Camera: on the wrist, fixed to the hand. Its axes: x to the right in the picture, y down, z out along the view.
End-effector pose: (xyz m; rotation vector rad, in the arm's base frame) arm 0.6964 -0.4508 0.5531 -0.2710 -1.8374 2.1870
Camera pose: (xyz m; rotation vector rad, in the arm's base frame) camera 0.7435 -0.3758 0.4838 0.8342 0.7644 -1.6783
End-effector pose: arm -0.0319 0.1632 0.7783 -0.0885 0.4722 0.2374
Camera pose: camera -0.1068 0.1958 0.7010 0.5818 0.0674 1.6615
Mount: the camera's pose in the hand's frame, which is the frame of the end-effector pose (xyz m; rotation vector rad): -0.0224 0.0523 -0.0970 0.2393 -0.4056 1.5346
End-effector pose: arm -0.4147 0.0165 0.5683 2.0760 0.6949 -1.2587
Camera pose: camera -0.3306 0.0485 0.6357 1.6216 -1.1179 -0.7057
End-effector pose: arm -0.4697 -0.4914 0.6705 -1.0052 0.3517 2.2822
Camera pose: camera -0.4352 -0.5864 0.6212 -0.0448 -1.0284 -2.2786
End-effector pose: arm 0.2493 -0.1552 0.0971 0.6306 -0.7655 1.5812
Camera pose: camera 0.2030 -0.0984 0.0118 -0.4313 1.3000 -2.5036
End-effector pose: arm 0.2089 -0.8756 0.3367 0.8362 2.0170 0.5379
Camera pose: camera 0.1547 -0.8620 0.4343 2.3663 0.7472 0.8090
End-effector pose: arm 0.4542 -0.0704 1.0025 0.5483 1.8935 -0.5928
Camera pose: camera 0.4266 0.0283 1.0488 1.6173 0.6157 0.1296
